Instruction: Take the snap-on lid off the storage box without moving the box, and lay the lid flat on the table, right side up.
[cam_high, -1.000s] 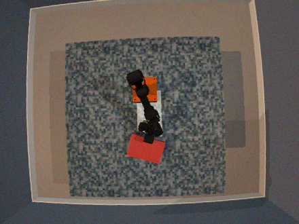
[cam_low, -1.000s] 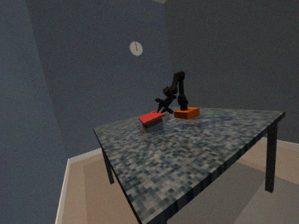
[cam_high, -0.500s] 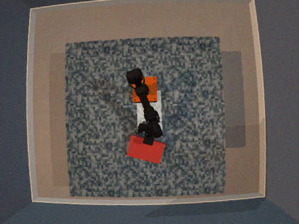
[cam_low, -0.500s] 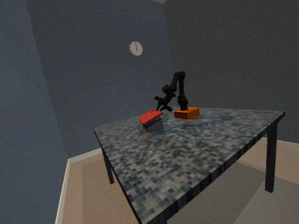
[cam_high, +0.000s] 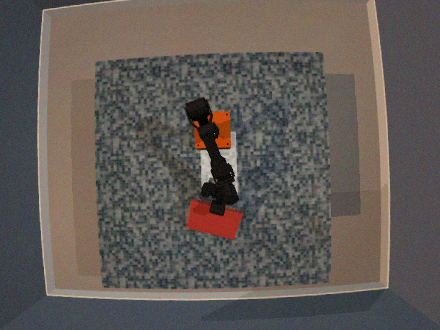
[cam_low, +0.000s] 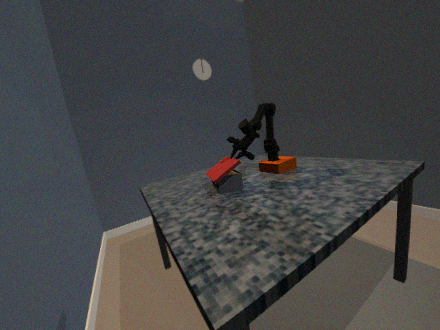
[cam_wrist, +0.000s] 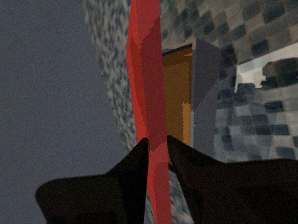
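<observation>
Now: gripper tip 70 mm short of the lid, 40 mm above it and 10 mm to the left of it. The rest, counted from my gripper tip: storage box (110 mm below, 60 mm ahead, 10 mm to the right).
</observation>
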